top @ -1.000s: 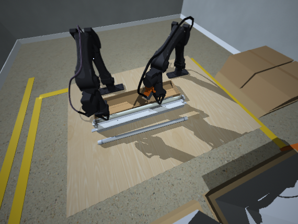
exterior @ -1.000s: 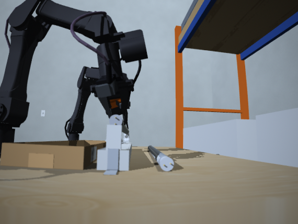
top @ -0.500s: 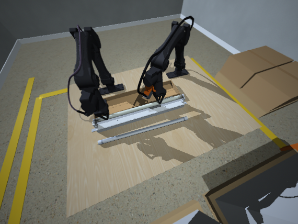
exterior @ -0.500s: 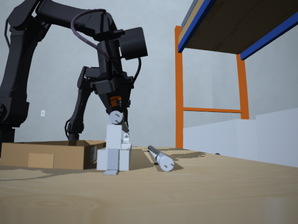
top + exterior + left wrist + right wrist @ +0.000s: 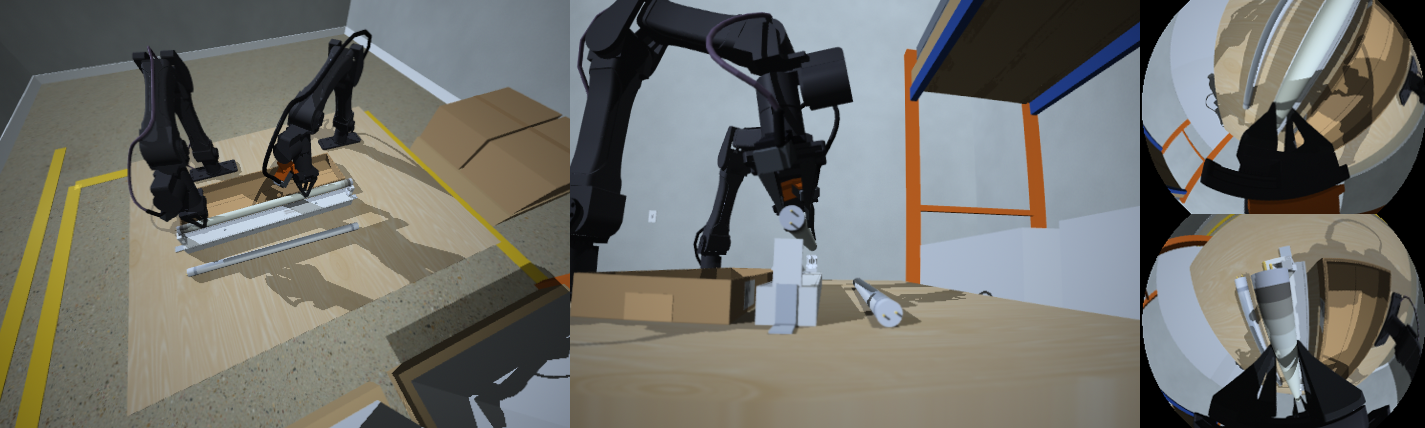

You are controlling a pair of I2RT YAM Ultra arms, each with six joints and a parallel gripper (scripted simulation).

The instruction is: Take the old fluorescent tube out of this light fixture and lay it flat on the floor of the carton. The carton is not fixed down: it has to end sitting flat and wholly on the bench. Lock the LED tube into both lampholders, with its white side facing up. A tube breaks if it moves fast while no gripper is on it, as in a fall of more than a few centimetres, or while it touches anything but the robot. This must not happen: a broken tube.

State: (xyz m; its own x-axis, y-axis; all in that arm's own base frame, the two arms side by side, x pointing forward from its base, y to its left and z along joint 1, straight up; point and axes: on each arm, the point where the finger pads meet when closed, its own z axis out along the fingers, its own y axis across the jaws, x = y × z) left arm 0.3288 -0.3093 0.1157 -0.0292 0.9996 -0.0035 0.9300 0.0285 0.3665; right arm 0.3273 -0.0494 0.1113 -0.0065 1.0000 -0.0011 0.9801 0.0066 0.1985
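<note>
The old fluorescent tube is 120 mm to the right of my left hand and 10 mm below it. The rest, counted from my left hand: brown carton 140 mm behind, 120 mm to the right, 90 mm below; white fixture 120 mm to the right, 60 mm below; LED tube 130 mm to the right, 120 mm ahead, 100 mm below.
</note>
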